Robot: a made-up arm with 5 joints. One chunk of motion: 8 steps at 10 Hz.
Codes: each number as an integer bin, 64 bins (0 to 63) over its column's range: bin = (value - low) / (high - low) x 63, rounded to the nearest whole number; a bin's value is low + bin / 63 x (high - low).
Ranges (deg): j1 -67..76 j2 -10..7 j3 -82..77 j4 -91..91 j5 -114..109
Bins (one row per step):
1: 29 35 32 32 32
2: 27 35 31 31 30
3: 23 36 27 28 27
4: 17 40 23 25 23
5: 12 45 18 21 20
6: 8 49 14 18 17
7: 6 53 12 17 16
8: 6 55 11 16 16
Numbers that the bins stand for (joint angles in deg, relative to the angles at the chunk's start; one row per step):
1: -1.17 -0.56 -1.24 1.44 -0.73
2: -5.71 -0.56 -3.76 -1.44 -7.81
3: -14.79 -0.29 -13.86 -10.11 -18.43
4: -28.41 0.79 -23.95 -18.78 -32.59
5: -39.76 2.14 -36.57 -30.33 -43.21
6: -48.84 3.22 -46.67 -39.00 -53.83
7: -53.38 4.30 -51.71 -41.89 -57.37
8: -53.38 4.84 -54.24 -44.78 -57.37

